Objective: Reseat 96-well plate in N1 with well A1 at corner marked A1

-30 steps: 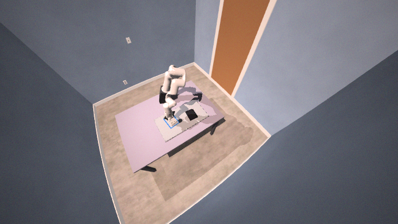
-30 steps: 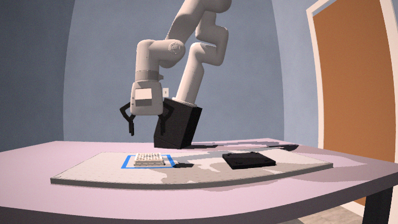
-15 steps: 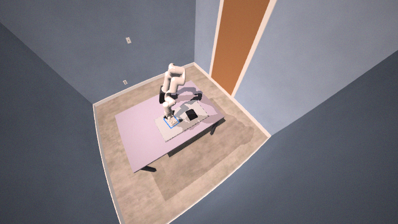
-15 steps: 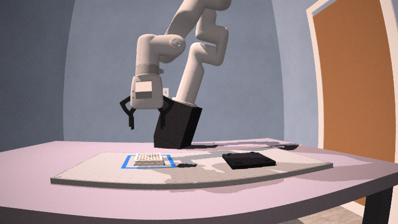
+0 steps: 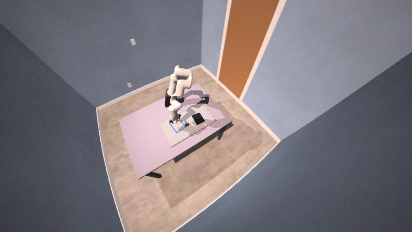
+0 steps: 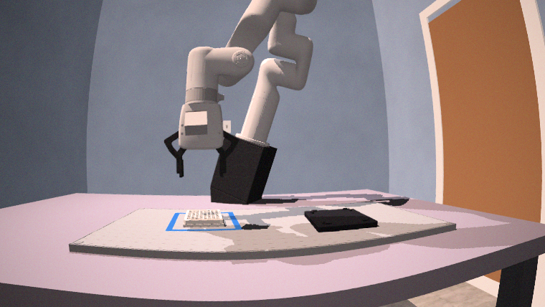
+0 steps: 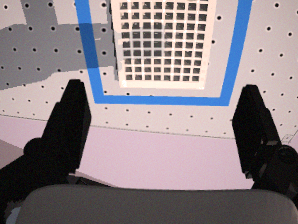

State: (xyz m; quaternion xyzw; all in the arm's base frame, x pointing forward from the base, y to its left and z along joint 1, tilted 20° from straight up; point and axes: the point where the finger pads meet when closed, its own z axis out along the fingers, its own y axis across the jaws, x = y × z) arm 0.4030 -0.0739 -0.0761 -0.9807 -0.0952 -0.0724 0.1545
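Right now the white 96-well plate is 10 cm below my hand. The rest, counted from my hand: black plate nest N1: 29 cm to the left, 10 cm below, 3 cm ahead.
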